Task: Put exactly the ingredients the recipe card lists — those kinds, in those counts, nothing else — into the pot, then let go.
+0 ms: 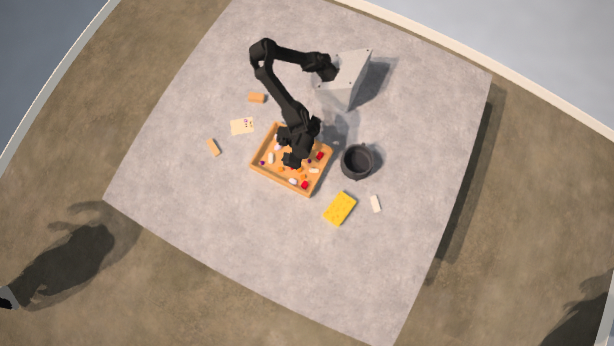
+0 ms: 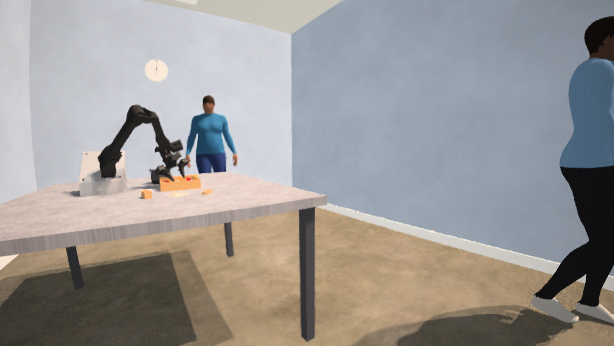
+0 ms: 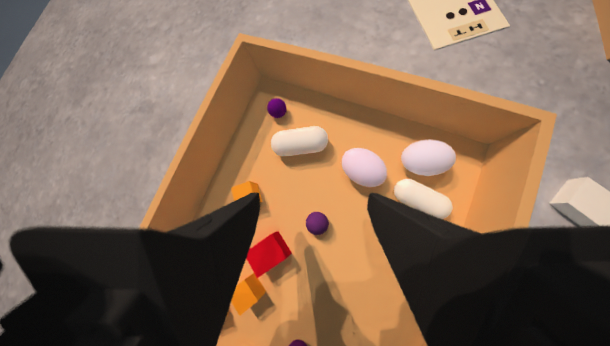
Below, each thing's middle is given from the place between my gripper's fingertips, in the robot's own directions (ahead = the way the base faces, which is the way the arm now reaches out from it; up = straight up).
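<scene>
Orange tray [image 1: 271, 171]: my gripper 3 cm to the right of it, 2 cm above it. From my hand: dark pot [image 1: 357, 160], 26 cm to the left, 9 cm behind; red block [image 3: 272, 250], 5 cm to the left, 2 cm ahead, 3 cm below.
</scene>
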